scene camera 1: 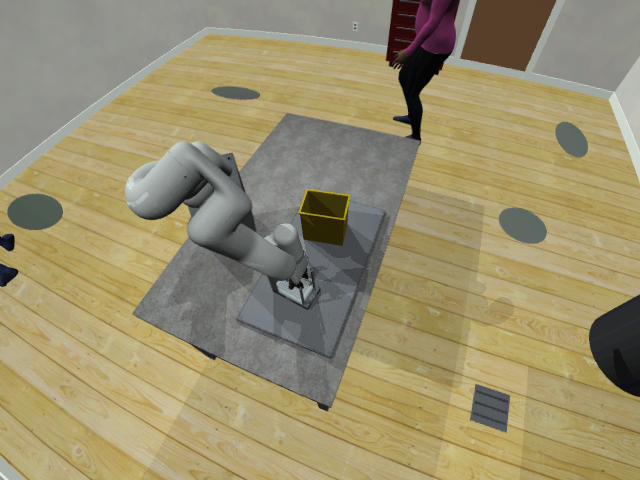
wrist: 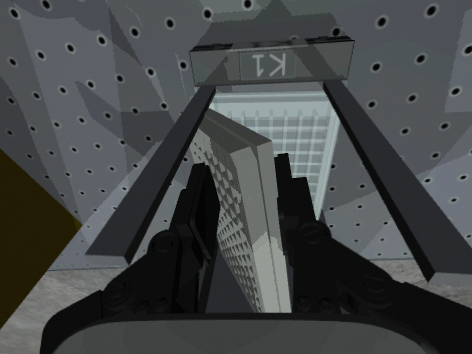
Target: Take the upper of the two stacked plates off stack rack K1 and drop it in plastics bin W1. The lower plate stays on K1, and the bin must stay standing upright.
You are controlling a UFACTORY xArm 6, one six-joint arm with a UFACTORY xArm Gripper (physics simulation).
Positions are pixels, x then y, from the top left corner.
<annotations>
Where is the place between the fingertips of my gripper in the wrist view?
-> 244,178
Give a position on a yellow plastics bin W1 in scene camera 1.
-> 324,215
</annotations>
